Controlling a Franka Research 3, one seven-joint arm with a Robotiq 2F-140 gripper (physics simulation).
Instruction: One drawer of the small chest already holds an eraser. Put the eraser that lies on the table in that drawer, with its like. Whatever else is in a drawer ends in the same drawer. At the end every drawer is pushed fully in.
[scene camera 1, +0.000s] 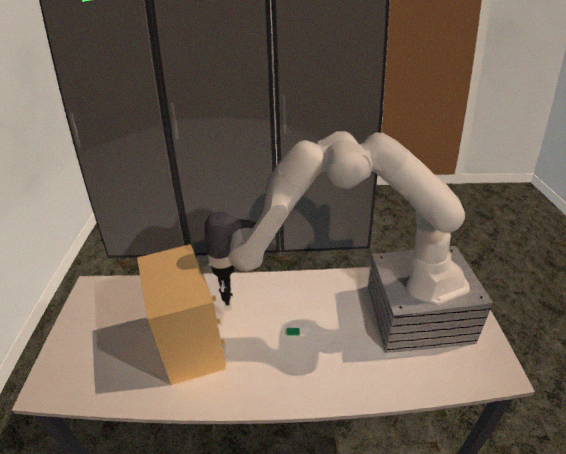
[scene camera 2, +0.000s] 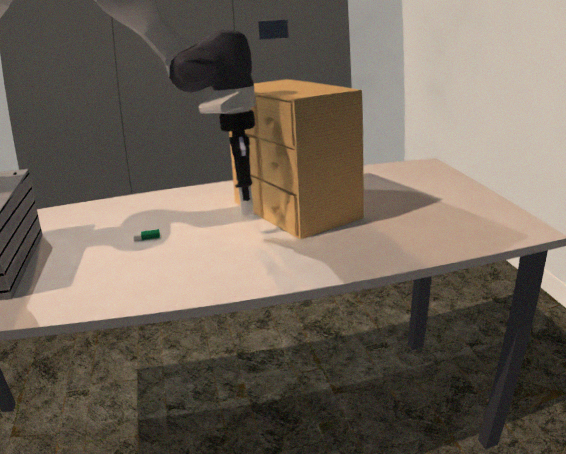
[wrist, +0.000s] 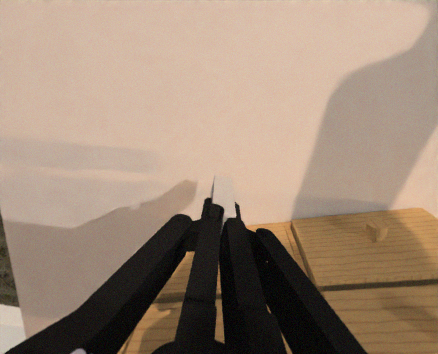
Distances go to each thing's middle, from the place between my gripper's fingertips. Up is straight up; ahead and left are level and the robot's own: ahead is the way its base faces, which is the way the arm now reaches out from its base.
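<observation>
Measured from the small wooden chest (scene camera 2: 328, 120), my gripper is 100 mm below, 100 mm to the right and 160 mm short of it.
</observation>
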